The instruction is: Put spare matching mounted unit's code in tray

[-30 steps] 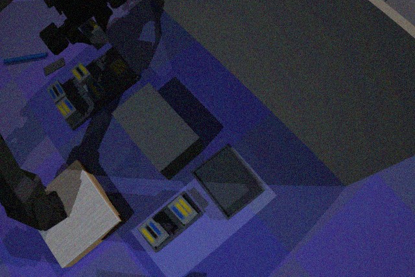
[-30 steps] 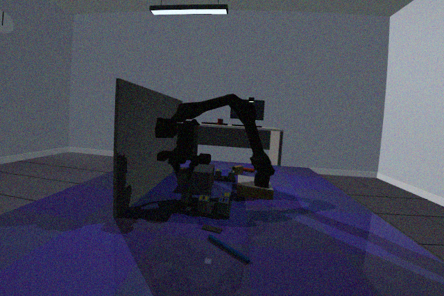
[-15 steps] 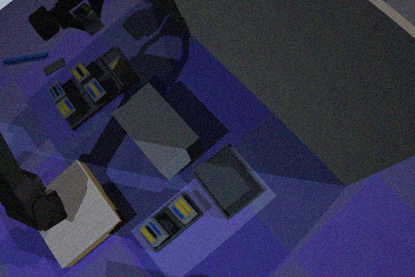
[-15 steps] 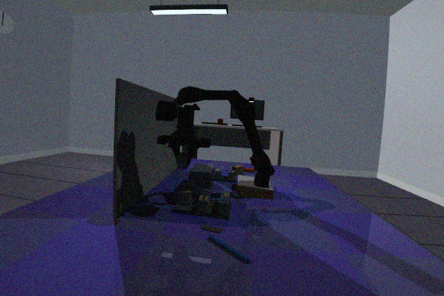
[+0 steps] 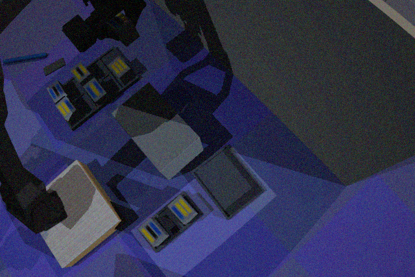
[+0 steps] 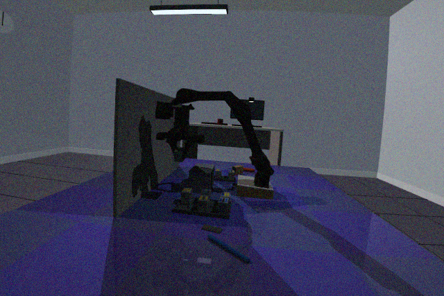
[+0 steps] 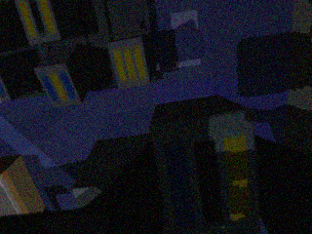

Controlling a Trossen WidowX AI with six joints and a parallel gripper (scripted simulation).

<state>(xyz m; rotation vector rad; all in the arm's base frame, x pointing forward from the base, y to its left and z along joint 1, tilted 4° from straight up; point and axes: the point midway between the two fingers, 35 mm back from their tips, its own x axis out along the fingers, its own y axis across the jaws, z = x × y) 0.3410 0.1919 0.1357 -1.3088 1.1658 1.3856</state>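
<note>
Now: gripper tip 330 mm to the left of the dark flat tray, 170 mm above it and 20 mm short of it. The rest, counted from my gripper tip: tall dark panel (180 mm ahead, 130 mm to the right, 50 mm above); blue pen (260 mm behind, 240 mm to the left, 170 mm below); mounted unit (160 mm to the right, 120 mm below, 50 mm behind).
</note>
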